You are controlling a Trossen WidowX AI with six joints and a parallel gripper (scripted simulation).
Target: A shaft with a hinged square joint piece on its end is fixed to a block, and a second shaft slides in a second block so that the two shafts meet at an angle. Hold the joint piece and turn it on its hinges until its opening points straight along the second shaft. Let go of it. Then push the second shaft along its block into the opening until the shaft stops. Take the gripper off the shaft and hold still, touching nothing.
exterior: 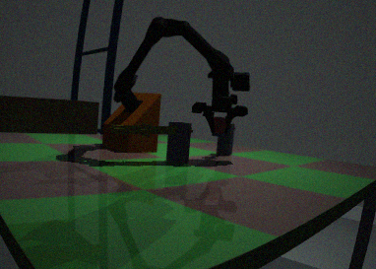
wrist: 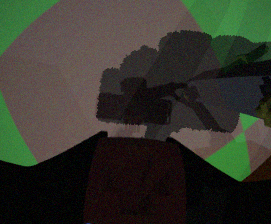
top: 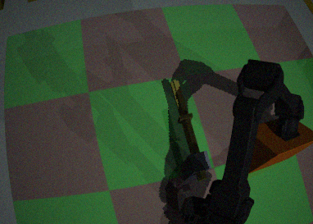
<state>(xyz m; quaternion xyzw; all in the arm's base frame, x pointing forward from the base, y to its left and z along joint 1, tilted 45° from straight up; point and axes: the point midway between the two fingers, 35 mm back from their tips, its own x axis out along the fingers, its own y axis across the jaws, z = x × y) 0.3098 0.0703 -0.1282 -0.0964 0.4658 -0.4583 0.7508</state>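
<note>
My gripper tip is 3 cm below the square joint piece, 2 cm past it and 1 cm to the right of it.
</note>
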